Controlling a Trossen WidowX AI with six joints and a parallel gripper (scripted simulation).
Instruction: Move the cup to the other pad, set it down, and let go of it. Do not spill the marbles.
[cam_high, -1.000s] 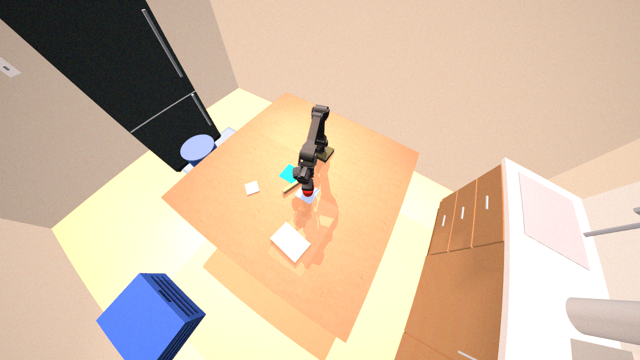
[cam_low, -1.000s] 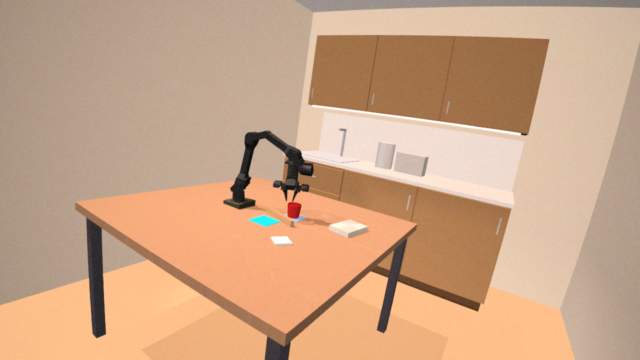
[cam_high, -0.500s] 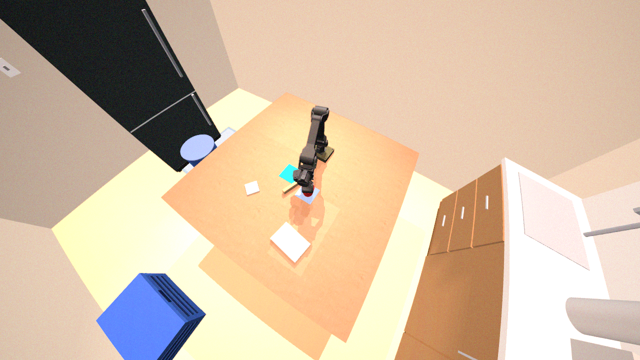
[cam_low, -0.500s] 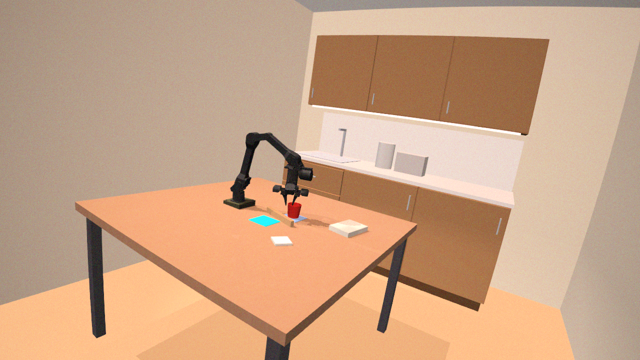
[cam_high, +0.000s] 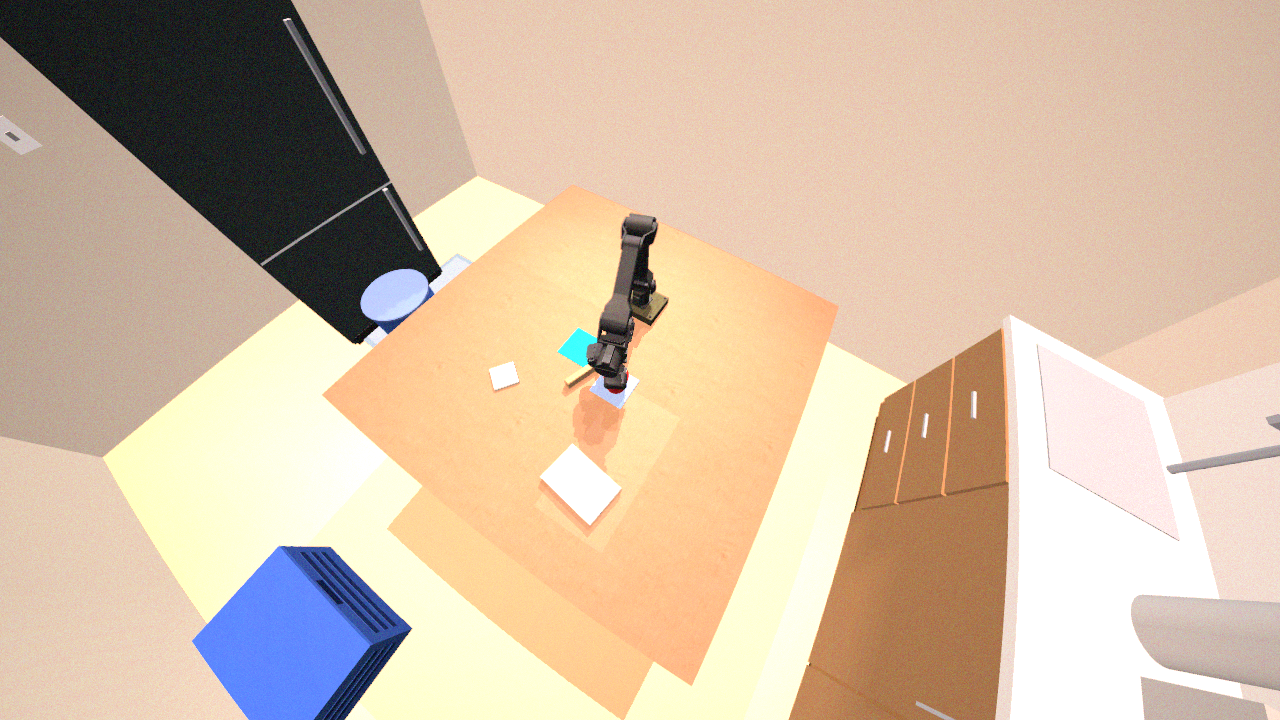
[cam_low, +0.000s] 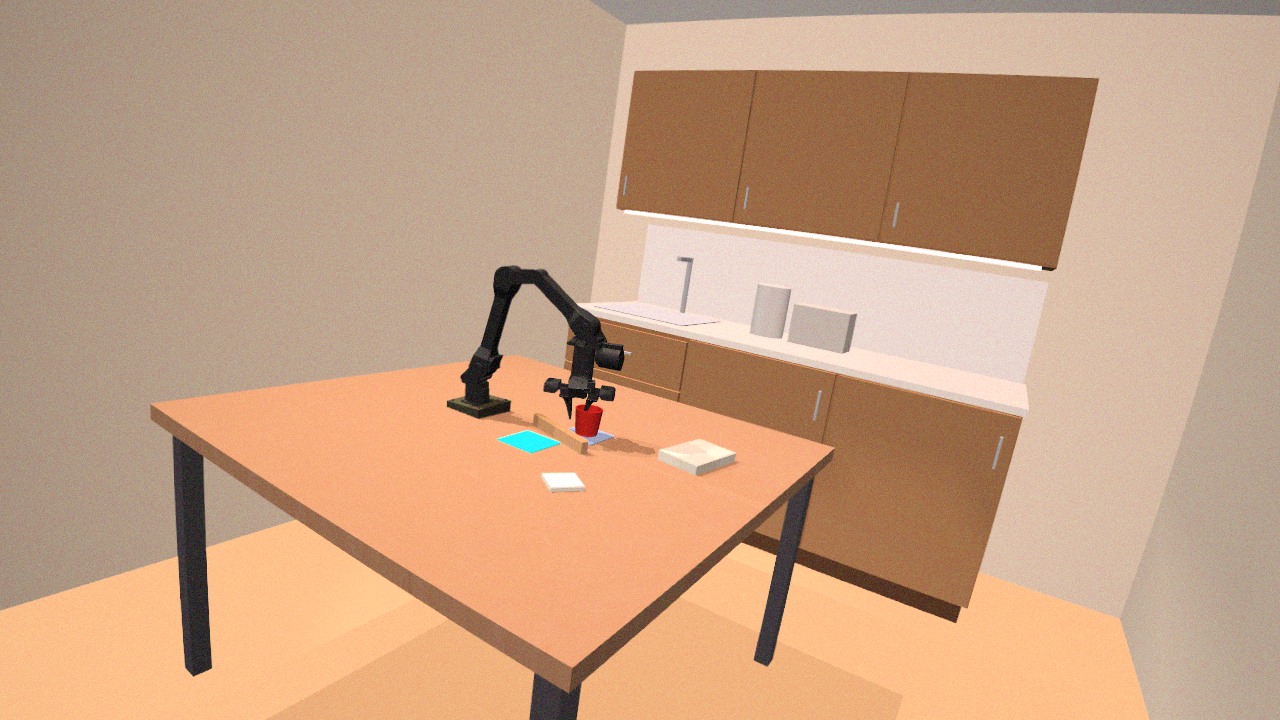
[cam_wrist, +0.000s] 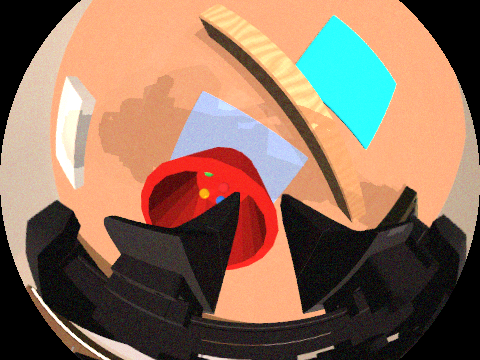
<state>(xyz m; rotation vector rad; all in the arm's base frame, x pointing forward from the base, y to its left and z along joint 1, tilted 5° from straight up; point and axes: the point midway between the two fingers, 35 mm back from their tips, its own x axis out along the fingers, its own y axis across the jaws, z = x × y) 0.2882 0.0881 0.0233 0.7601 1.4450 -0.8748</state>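
The pale blue pad lies 3 cm ahead of my gripper tip, 1 cm to the left of it and 5 cm below it. Round my gripper tip: red cup: 3 cm ahead, 1 cm to the left; then wooden bar: 7 cm to the right, 3 cm below; then cyan pad: 3 cm behind, 15 cm to the right, 5 cm below.
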